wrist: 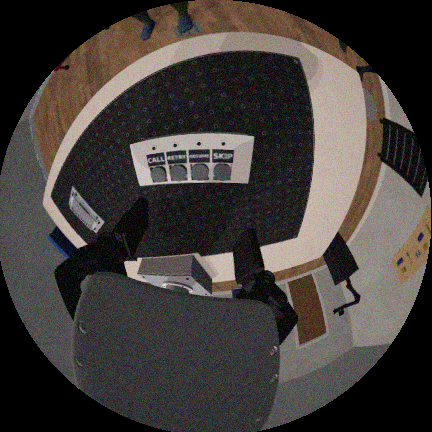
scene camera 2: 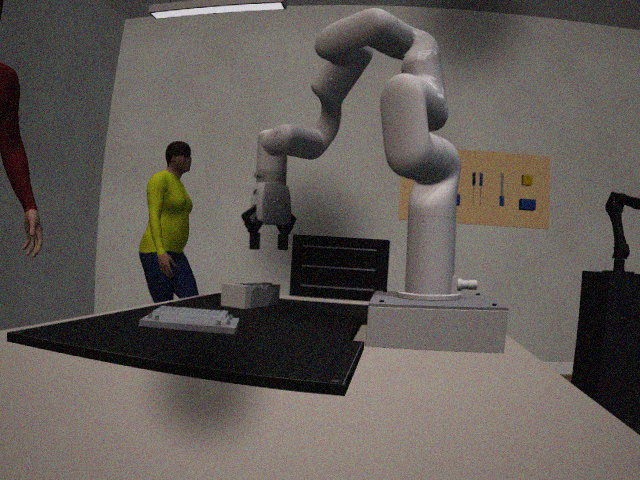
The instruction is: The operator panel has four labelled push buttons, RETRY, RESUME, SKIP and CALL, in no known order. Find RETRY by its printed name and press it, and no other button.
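Pixels of known places: gripper, fingertip midpoint: [wrist: 194,225] [scene camera 2: 268,249]; arm's base at its link origin: [wrist: 177,286] [scene camera 2: 428,297].
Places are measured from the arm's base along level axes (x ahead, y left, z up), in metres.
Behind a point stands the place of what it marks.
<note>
The operator panel [scene camera 2: 250,296] @[x 0.373, y -0.215, z -0.039 m] [wrist: 240,175] @[x 0.331, y -0.340, z -0.015 m] is a pale box on the black mat. In the wrist view its grey round buttons stand in a row, each below a printed label: CALL button [wrist: 158,173] @[x 0.382, y -0.238, z -0.011 m] at the left, then RETRY button [wrist: 178,172] @[x 0.369, y -0.265, z -0.011 m], RESUME button [wrist: 200,171] @[x 0.358, y -0.293, z -0.012 m], and SKIP button [wrist: 222,171] @[x 0.346, y -0.319, z -0.011 m] at the right. The RESUME print is small and blurred. The button faces do not show in the scene view. My gripper [scene camera 2: 268,242] @[x 0.343, y -0.287, z 0.072 m] [wrist: 194,225] @[x 0.343, y -0.287, z 0.072 m] is open and empty, pointing down high above the panel, slightly to its right in the scene view.
The black mat [scene camera 2: 289,356] @[x 0.244, y 0.305, z -0.067 m] [wrist: 250,100] @[x 0.429, y -0.403, z -0.067 m] lies on the pale table [scene camera 2: 439,413] @[x 0.078, y 0.500, z -0.080 m] [wrist: 337,125] @[x 0.364, y -0.615, z -0.080 m]. A flat, ridged grey device [scene camera 2: 188,319] @[x 0.423, y 0.161, z -0.050 m] [wrist: 86,210] @[x 0.422, y 0.076, z -0.047 m] lies on the mat, nearer scene camera 2 than the panel. The arm's base block [scene camera 2: 436,328] @[x 0.009, y 0.135, z -0.042 m] [wrist: 170,267] @[x 0.104, y -0.044, z -0.033 m] stands beside the mat. A person in yellow [scene camera 2: 168,211] stands behind the table.
</note>
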